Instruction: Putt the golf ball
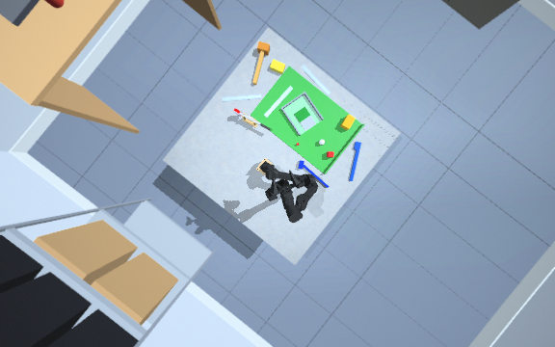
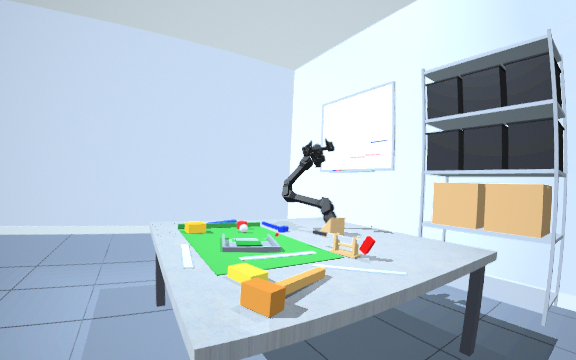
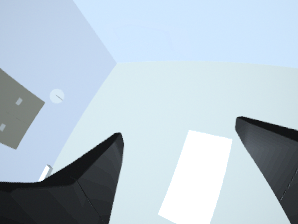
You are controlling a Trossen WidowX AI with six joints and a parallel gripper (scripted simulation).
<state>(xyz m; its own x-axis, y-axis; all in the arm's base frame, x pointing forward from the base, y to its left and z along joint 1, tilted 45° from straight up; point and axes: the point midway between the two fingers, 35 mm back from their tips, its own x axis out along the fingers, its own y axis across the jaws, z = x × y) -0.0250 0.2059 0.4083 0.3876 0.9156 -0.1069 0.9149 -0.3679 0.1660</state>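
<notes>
The red putter lies 460 mm below my gripper tip, 430 mm to the left of it and 130 mm ahead of it. From my gripper tip the other things lie so: small red block 500 mm below, 370 mm ahead, 170 mm to the right; white golf ball 500 mm below, 390 mm ahead, 60 mm to the right; wooden stand 490 mm below, 440 mm to the left, 130 mm ahead.
</notes>
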